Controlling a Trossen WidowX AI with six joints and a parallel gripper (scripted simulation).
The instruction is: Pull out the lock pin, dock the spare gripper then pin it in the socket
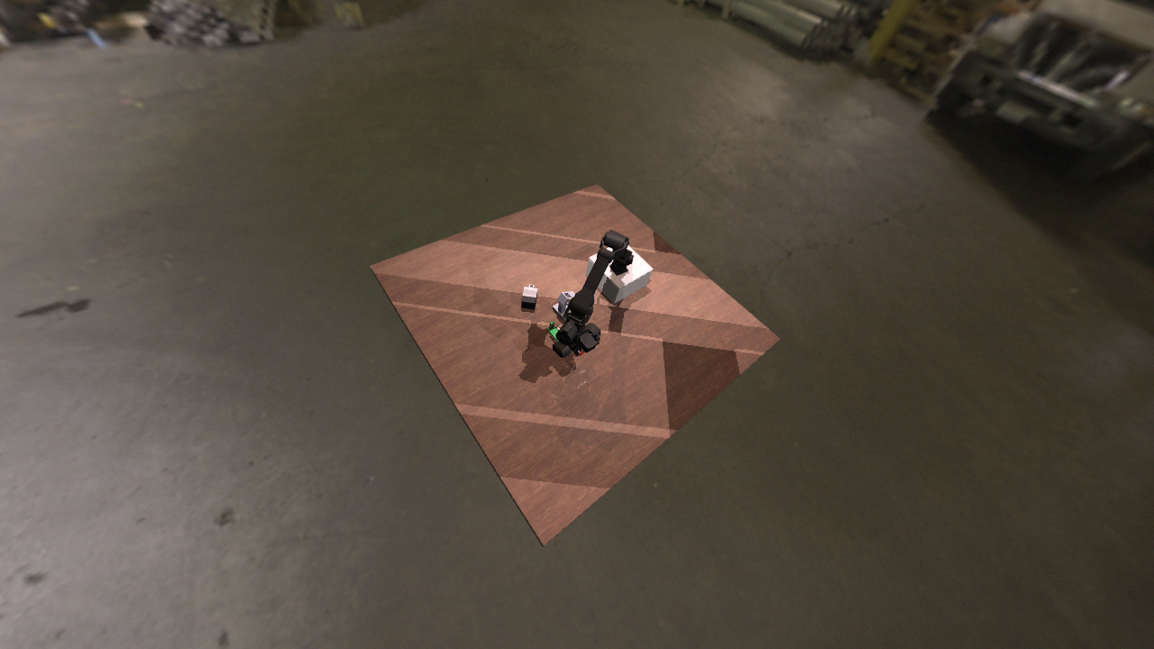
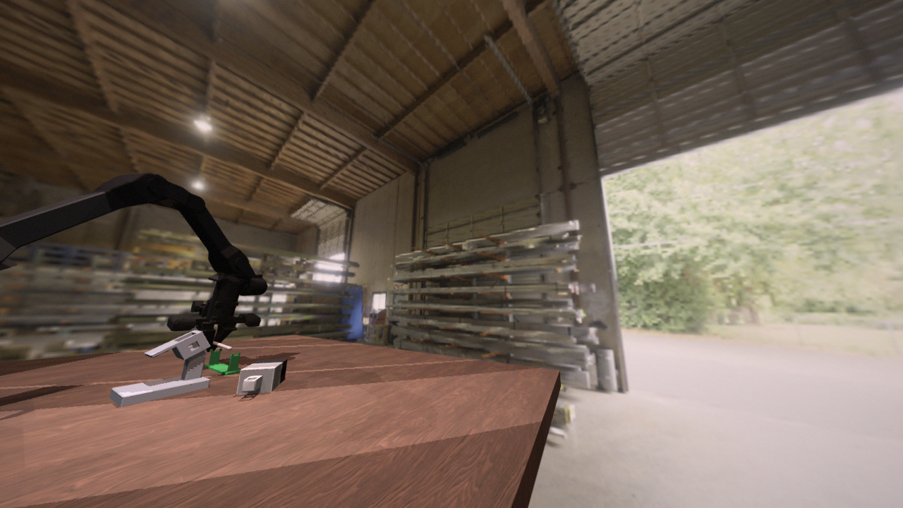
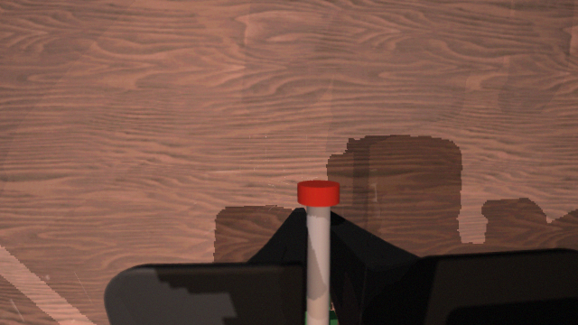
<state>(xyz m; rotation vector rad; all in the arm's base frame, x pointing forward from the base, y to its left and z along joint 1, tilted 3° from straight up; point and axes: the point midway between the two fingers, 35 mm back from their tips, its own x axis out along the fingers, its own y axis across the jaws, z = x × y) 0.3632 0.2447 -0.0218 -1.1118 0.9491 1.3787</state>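
Right now the green cradle is 10 cm to the right of my gripper tip, 1 cm below it and 1 cm ahead of it. Round my gripper tip: spare gripper 34 cm to the right, 2 cm ahead, 1 cm below; mount 22 cm to the right, 9 cm behind, 2 cm above.
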